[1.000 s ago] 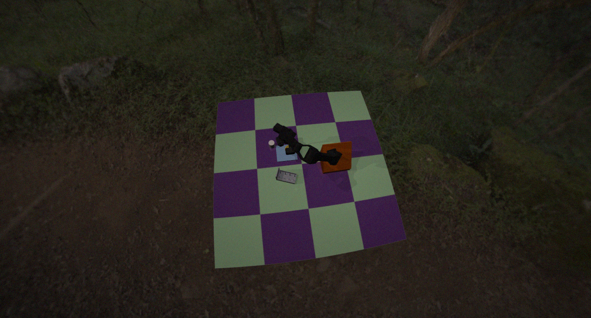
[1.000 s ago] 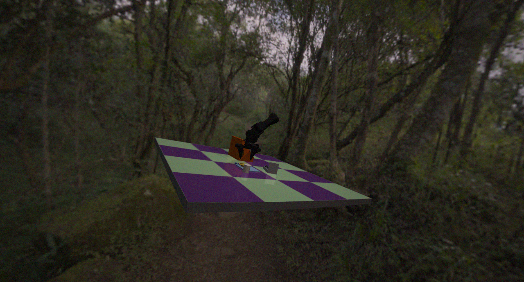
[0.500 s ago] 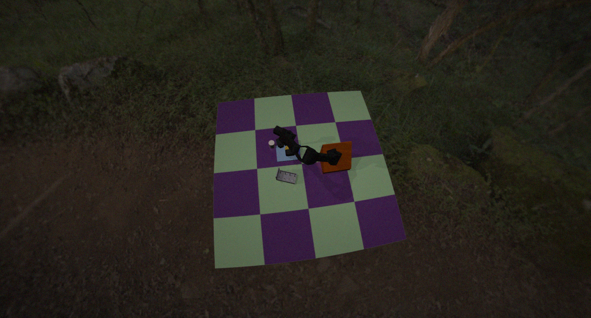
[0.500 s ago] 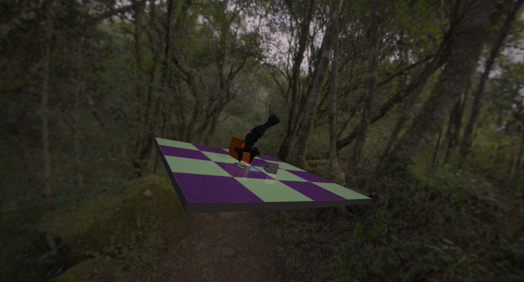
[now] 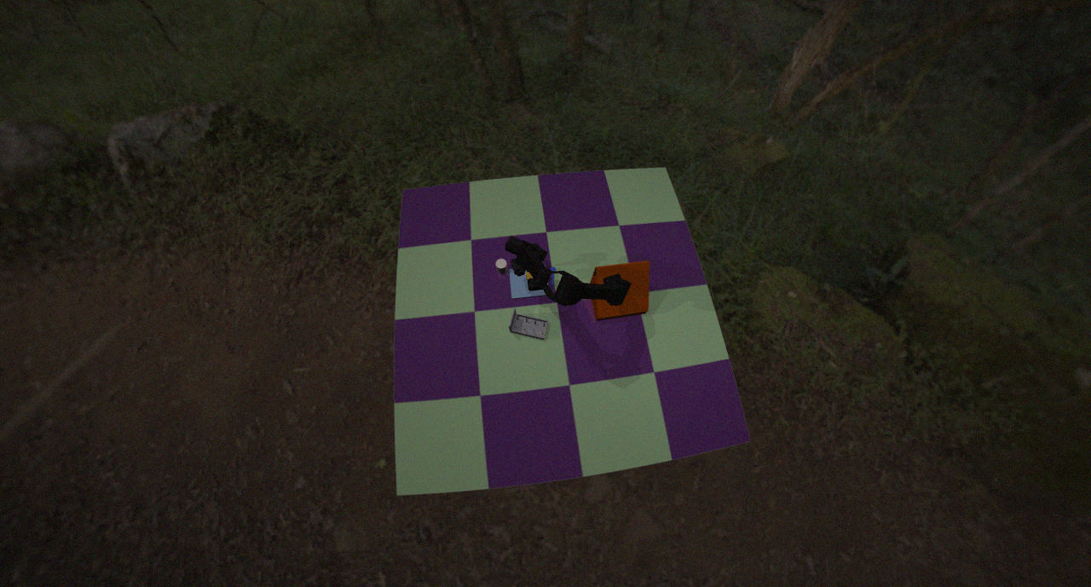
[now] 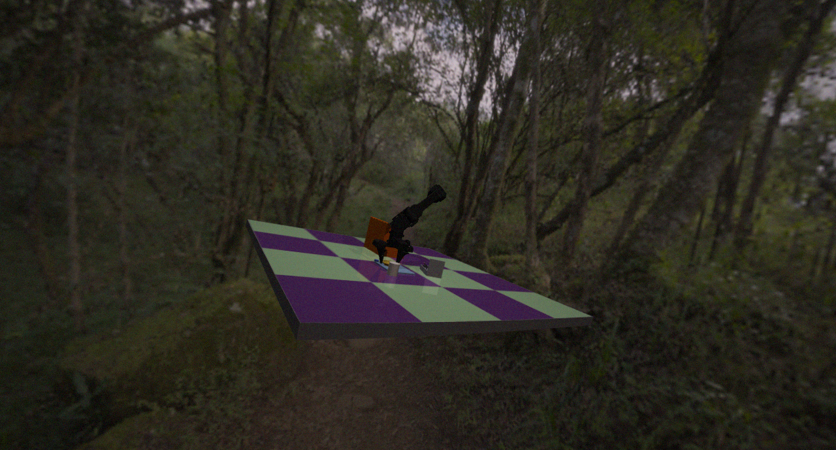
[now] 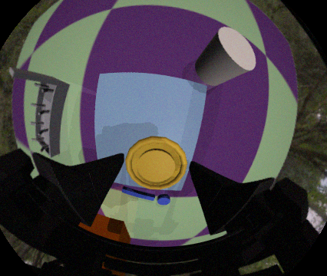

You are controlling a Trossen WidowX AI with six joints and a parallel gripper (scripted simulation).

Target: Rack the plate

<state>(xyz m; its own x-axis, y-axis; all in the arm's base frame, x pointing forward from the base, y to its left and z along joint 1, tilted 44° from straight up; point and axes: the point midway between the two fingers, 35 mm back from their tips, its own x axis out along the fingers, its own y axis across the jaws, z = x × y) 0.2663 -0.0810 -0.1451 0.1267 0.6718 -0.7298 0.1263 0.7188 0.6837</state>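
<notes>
My gripper tip is now 2 cm to the right of the light blue mat, 2 cm short of it and 1 cm above it. Also, from my gripper tip: blue utensil (8 cm behind, 1 cm to the left, 1 cm below); white cylinder (12 cm ahead, 7 cm to the right, 1 cm above); yellow plate (right at my gripper tip).
</notes>
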